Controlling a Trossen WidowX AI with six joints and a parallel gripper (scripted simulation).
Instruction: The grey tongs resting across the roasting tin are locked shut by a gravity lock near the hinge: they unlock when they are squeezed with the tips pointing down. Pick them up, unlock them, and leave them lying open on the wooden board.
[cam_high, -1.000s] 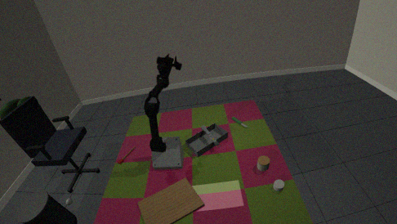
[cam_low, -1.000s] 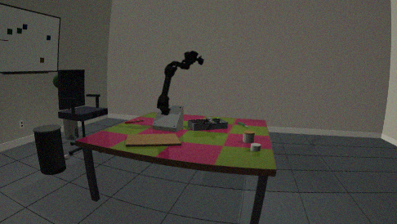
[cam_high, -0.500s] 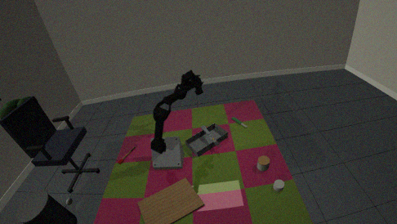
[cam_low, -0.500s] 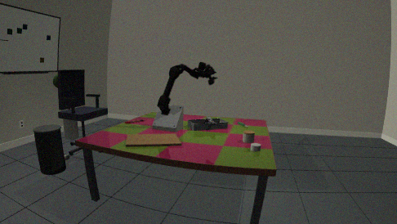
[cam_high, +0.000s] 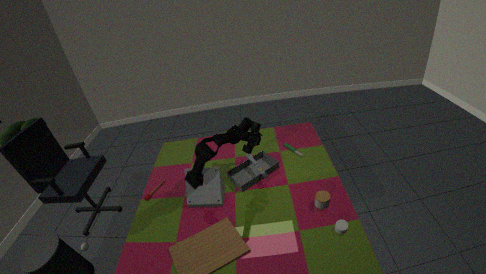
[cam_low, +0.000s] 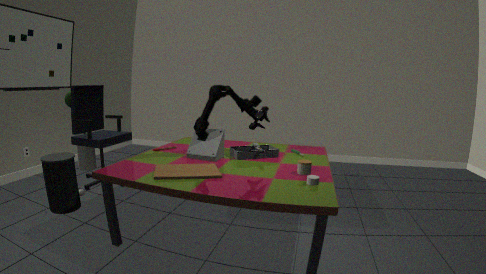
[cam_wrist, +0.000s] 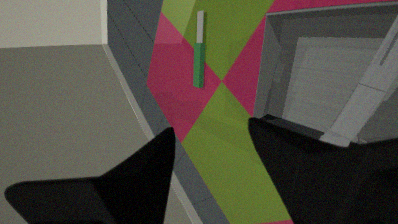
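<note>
Now: gripper tip 10 mm past the yellow lock piece, 120 mm to the left of it and 140 mm above it. Also, from my gripper tip: roasting tin 60 mm behind, 80 mm to the right, 180 mm below; then cork-lidded jar 330 mm ahead, 350 mm to the right, 170 mm below; then white cylinder 410 mm ahead, 520 mm to the right, 190 mm below.
</note>
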